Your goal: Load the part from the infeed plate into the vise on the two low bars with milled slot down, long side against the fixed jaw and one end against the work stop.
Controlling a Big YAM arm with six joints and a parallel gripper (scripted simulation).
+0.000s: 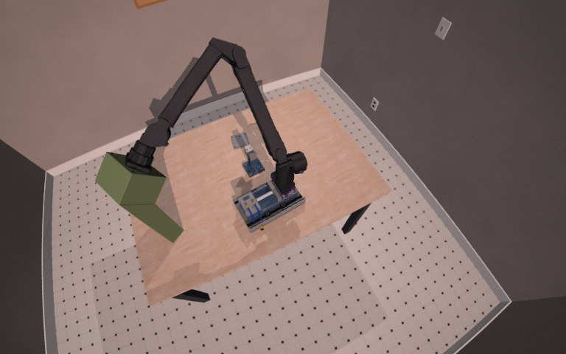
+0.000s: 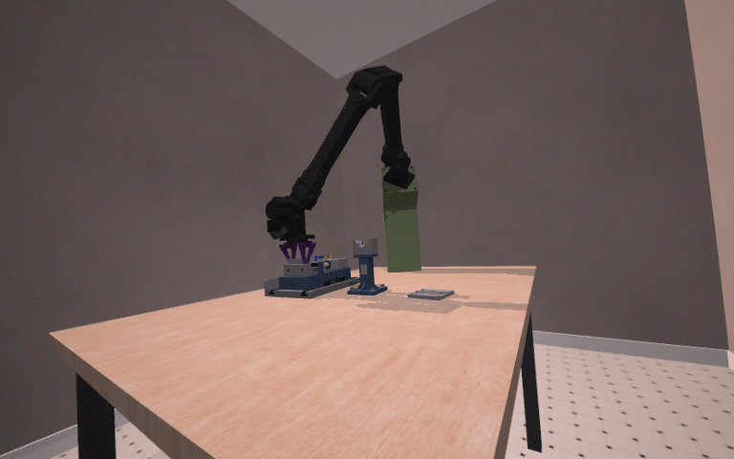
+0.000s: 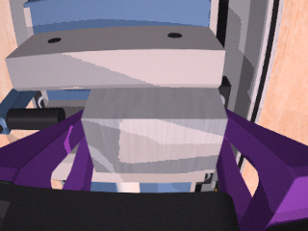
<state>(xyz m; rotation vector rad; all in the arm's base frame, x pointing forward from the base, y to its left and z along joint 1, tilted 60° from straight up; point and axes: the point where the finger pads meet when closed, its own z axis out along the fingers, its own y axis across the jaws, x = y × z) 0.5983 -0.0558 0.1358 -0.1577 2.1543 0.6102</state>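
Now: the part 1 cm below my hand. The rest, counted from my hand: fixed jaw (3 cm to the left, 2 cm below, 2 cm ahead); then work stop rod (6 cm to the left, 3 cm behind, 1 cm below); then moving jaw (4 cm behind, 2 cm below).
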